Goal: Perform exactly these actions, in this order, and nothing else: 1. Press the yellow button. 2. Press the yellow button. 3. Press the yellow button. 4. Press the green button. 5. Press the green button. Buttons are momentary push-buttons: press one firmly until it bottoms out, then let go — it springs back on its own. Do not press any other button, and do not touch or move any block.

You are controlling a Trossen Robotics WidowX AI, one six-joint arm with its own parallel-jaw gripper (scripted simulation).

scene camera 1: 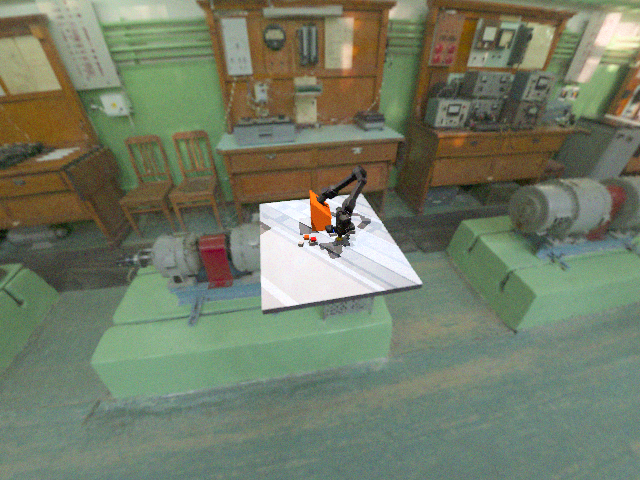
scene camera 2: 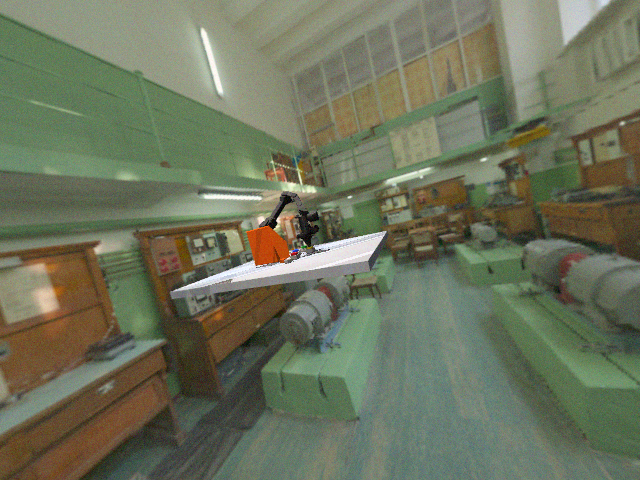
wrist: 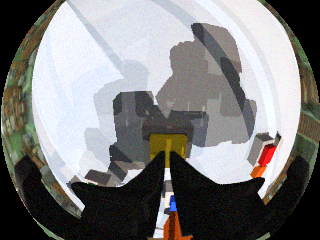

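There is a yellow button (wrist: 162,142) that I can see, and my own gripper (wrist: 167,155) is visible to me too.
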